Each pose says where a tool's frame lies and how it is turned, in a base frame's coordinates. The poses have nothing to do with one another.
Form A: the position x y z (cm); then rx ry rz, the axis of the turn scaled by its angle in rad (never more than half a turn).
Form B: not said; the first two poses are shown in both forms.
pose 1, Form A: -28.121 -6.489 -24.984 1.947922 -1.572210 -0.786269
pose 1, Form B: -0.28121 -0.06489 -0.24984 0.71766 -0.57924 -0.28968 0.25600
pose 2, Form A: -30.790 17.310 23.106 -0.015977 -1.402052 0.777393
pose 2, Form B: -0.30790 0.17310 0.23106 -0.00716 -0.62832 0.34839 0.69555
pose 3, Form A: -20.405 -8.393 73.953 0.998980 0.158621 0.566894
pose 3, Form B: -0.20405 -0.08393 0.73953 0.47197 0.07494 0.26783 0.83659
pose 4, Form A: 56.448 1.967 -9.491 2.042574 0.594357 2.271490
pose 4, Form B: 0.56448 0.01967 -0.09491 0.65627 0.19096 0.72982 0.01476
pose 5, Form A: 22.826 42.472 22.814 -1.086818 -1.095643 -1.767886
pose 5, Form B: 0.22826 0.42472 0.22814 -0.42703 -0.43049 -0.69463 0.38706
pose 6, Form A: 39.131 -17.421 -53.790 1.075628 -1.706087 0.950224
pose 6, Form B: 0.39131 -0.17421 -0.53790 0.43315 -0.68703 0.38265 0.44041
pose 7, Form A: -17.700 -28.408 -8.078 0.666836 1.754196 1.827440
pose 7, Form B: -0.17700 -0.28408 -0.08078 0.24595 0.64699 0.67401 0.25813
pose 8, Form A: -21.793 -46.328 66.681 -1.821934 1.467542 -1.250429
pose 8, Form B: -0.21793 -0.46328 0.66681 -0.66641 0.53678 -0.45737 0.24203
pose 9, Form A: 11.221 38.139 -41.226 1.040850 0.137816 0.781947
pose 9, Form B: 0.11221 0.38139 -0.41226 0.48405 0.06409 0.36365 0.79331
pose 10, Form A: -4.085 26.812 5.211 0.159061 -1.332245 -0.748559
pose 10, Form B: -0.04085 0.26812 0.05211 0.07194 -0.60251 -0.33854 0.71916
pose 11, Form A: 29.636 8.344 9.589 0.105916 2.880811 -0.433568
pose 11, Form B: 0.29636 0.08344 0.09589 0.03610 0.98188 -0.14778 0.11296
